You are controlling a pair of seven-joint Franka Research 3 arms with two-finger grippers.
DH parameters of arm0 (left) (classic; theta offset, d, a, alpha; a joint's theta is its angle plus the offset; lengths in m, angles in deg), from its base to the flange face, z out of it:
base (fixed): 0 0 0 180
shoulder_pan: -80 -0.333 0 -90
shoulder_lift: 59.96 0 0 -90
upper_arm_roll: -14.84 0.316 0.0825 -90
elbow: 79.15 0 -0.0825 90
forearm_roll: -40.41 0.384 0 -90
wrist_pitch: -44.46 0 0.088 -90
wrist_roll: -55.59 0.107 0 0
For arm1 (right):
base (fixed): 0 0 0 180
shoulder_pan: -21.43 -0.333 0 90
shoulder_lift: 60.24 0 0 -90
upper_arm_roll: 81.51 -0.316 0.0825 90
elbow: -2.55 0 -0.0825 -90
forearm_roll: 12.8 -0.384 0 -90
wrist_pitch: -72.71 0 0.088 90
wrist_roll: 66 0.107 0 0
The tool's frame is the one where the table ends.
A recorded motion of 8 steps. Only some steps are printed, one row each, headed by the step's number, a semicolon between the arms.
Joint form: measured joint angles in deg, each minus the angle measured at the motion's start. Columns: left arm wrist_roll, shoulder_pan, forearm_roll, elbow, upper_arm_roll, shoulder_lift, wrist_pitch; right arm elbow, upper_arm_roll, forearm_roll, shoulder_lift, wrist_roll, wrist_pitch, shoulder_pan.
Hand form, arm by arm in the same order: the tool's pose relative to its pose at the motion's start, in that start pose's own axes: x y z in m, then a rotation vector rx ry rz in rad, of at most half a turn. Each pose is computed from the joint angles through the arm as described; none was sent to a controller.
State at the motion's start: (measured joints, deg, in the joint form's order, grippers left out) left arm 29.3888 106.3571 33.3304 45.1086 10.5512 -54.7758 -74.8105; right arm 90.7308 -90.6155 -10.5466 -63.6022 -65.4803 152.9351 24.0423
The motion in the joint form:
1: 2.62 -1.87 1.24 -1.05 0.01 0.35 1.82; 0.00 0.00 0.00 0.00 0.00 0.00 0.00
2: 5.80 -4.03 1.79 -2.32 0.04 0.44 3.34; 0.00 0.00 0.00 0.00 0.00 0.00 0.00
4: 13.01 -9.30 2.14 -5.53 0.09 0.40 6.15; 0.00 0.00 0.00 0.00 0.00 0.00 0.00
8: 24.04 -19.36 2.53 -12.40 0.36 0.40 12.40; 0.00 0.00 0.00 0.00 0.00 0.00 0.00
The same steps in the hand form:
1: 0.0081 -0.0145 -0.0105 0.0183 0.0036 0.0257; 0.0000 0.0000 0.0000 0.0000 0.0000 0.0000
2: 0.0182 -0.0306 -0.0213 0.0250 0.0063 0.0495; 0.0000 0.0000 0.0000 0.0000 0.0000 0.0000
4: 0.0416 -0.0704 -0.0478 0.0239 0.0190 0.0899; 0.0000 0.0000 0.0000 0.0000 0.0000 0.0000
8: 0.0722 -0.1544 -0.1047 0.0232 0.0420 0.1145; 0.0000 0.0000 0.0000 0.0000 0.0000 0.0000

